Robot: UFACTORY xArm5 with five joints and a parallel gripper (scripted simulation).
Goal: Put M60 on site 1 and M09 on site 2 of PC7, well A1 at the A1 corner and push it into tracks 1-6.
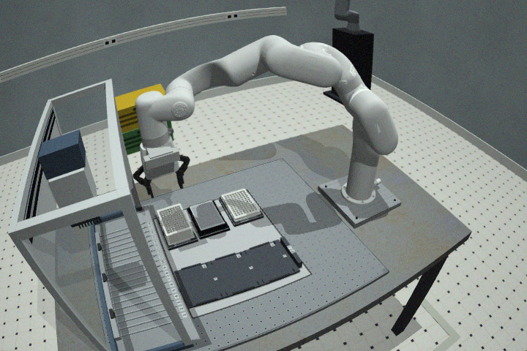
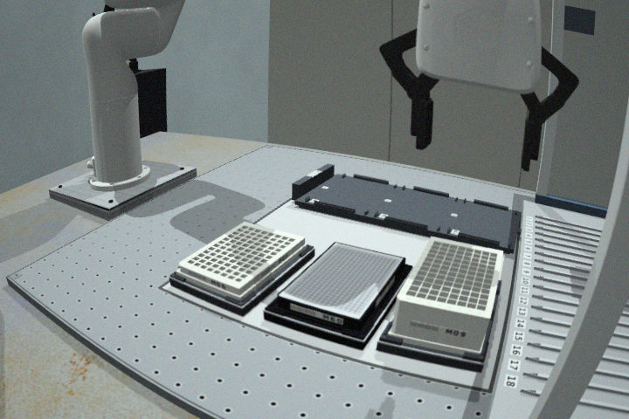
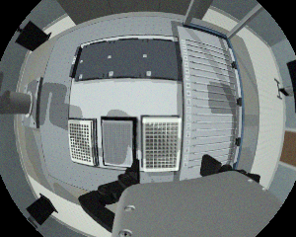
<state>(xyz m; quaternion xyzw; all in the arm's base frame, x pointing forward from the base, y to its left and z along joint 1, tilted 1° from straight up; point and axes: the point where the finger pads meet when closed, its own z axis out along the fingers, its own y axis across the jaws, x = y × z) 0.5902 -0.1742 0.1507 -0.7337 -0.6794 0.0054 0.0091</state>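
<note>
The plate nest S3 lies 17 cm below my hand. The rest, counted from my hand: 96-well plate M06 (22 cm behind, 1 cm to the left, 15 cm below); then plate carrier PC7 (8 cm behind, 24 cm to the left, 16 cm below); then plate nest S2 (11 cm behind, 17 cm below).
</note>
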